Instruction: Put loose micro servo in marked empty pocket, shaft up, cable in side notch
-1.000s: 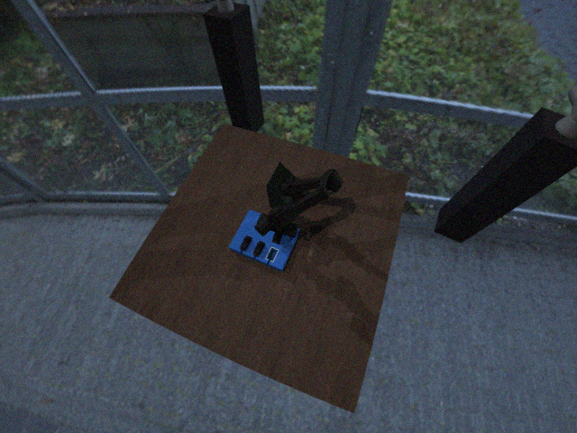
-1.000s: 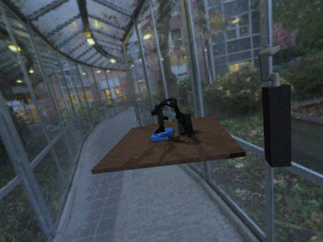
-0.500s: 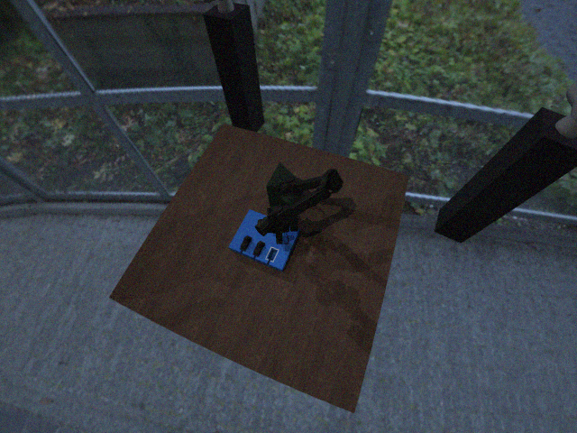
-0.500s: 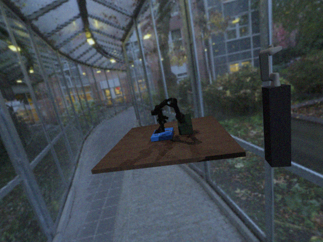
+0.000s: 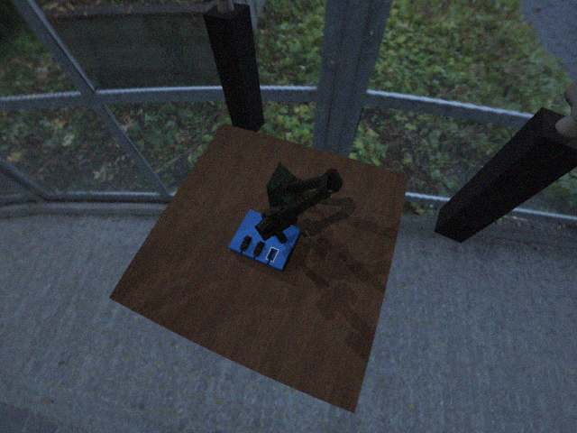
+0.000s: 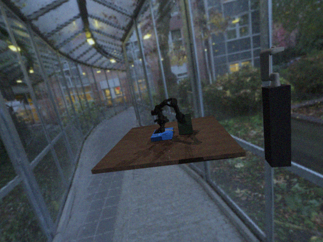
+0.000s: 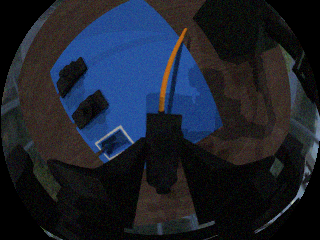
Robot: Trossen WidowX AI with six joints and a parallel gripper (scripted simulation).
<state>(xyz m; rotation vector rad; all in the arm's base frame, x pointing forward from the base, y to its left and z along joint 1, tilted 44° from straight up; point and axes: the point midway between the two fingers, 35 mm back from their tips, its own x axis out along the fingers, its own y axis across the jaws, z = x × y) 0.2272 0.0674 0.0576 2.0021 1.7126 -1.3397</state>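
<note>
Now: gripper tip 10 cm above the blue deck, 7 cm to the left of it and 1 cm past it.
</note>
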